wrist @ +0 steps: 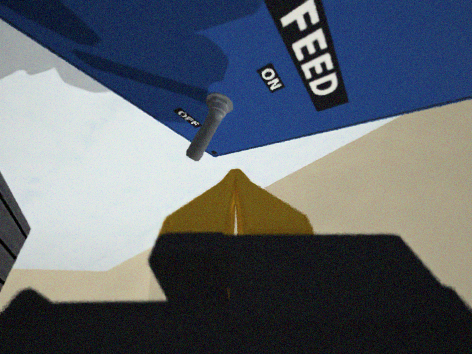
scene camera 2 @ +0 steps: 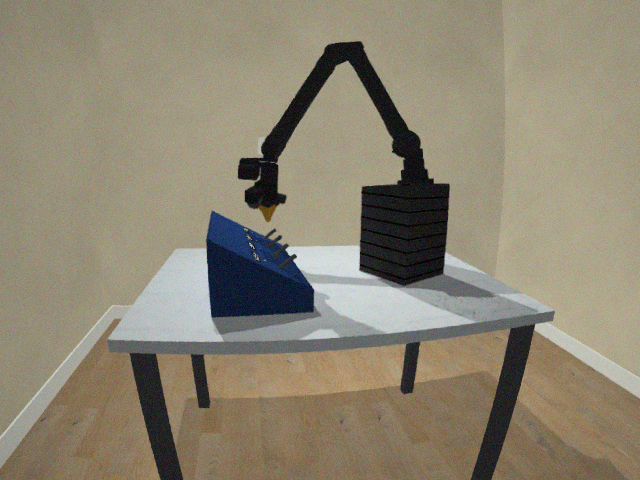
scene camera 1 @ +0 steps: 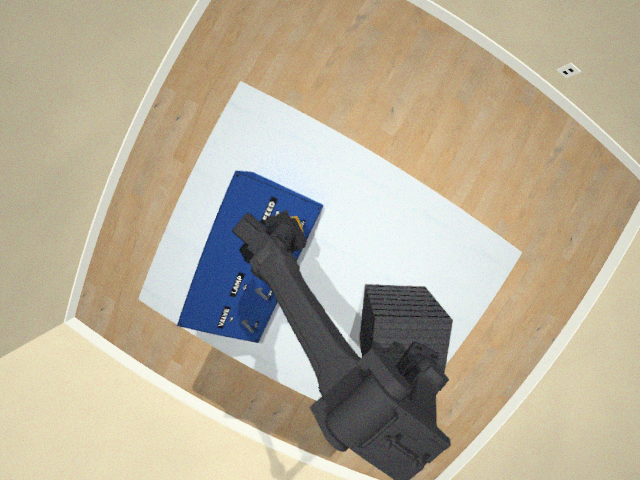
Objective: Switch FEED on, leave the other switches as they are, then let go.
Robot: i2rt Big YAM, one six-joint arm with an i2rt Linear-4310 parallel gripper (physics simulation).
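Places are measured from the arm's base along level axes (x left, y back, z up), in centimetres.
Where they show: gripper, fingertip midpoint: (wrist: 235, 176) (scene camera 2: 268, 221) (scene camera 1: 295, 217); arm's base, origin of the base link: (scene camera 2: 415, 184) (scene camera 1: 414, 365).
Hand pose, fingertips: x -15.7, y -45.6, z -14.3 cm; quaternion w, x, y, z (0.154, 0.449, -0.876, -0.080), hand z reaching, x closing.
Each offset is from my fingertips to the top centre of the thing. "pt": to the spot under its first point.
The blue sloped switch panel (scene camera 1: 217, 258) (scene camera 2: 248, 284) (wrist: 390, 60) stands on the table. The FEED label @[dx +2.5, dy -7.5, dz -1.8 cm] (scene camera 1: 269, 210) (wrist: 314, 55) is at its far end. The grey FEED lever @[dx +1.8, dy +0.6, dz -2.0 cm] (scene camera 2: 270, 234) (wrist: 207, 127) leans to the OFF side, away from the ON label @[pt dx +2.4, dy -5.2, dz -3.5 cm] (wrist: 270, 78); my arm hides it in scene camera 1. The LAMP lever @[dx +25.8, dy +2.6, dz -2.0 cm] (scene camera 1: 262, 292) (scene camera 2: 280, 251) and the VALVE lever @[dx +37.7, dy +3.5, dz -2.0 cm] (scene camera 1: 248, 326) (scene camera 2: 287, 261) also lean to OFF. The DRIVE lever @[dx +13.8, dy +1.6, dz -2.0 cm] (scene camera 2: 273, 241) leans the same way. My gripper (scene camera 2: 267, 220) (wrist: 235, 176) is shut and empty, above the FEED lever and apart from it.
The dark ribbed pedestal (scene camera 1: 408, 330) (scene camera 2: 403, 235) (wrist: 9, 227) carries the arm at the other side of the white table (scene camera 1: 403, 206) (scene camera 2: 330, 338). The arm's forearm passes over the panel's middle in scene camera 1.
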